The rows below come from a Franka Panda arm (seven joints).
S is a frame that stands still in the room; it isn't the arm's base.
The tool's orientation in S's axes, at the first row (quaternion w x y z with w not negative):
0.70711, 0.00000, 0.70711, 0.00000
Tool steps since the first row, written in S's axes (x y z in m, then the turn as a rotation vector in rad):
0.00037, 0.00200, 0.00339, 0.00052, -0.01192, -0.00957
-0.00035, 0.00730, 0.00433, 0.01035, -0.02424, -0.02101
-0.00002, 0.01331, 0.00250, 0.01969, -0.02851, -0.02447
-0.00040, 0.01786, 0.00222, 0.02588, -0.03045, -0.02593
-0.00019, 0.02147, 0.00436, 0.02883, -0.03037, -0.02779
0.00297, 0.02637, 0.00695, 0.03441, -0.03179, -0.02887
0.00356, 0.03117, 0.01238, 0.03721, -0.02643, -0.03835
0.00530, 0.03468, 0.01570, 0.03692, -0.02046, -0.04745
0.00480, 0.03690, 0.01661, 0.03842, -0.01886, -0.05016
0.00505, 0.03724, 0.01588, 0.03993, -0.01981, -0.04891
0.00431, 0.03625, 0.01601, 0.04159, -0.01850, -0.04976
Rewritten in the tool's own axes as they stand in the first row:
-0.00339, 0.00200, 0.00037, 0.00957, -0.01192, 0.00052
-0.00433, 0.00730, -0.00035, 0.02101, -0.02424, 0.01035
-0.00250, 0.01331, -0.00002, 0.02447, -0.02851, 0.01969
-0.00222, 0.01786, -0.00040, 0.02593, -0.03045, 0.02588
-0.00436, 0.02147, -0.00019, 0.02779, -0.03037, 0.02883
-0.00695, 0.02637, 0.00297, 0.02887, -0.03179, 0.03441
-0.01238, 0.03117, 0.00356, 0.03835, -0.02643, 0.03721
-0.01570, 0.03468, 0.00530, 0.04745, -0.02046, 0.03692
-0.01661, 0.03690, 0.00480, 0.05016, -0.01886, 0.03842
-0.01588, 0.03724, 0.00505, 0.04891, -0.01981, 0.03993
-0.01601, 0.03625, 0.00431, 0.04976, -0.01850, 0.04159

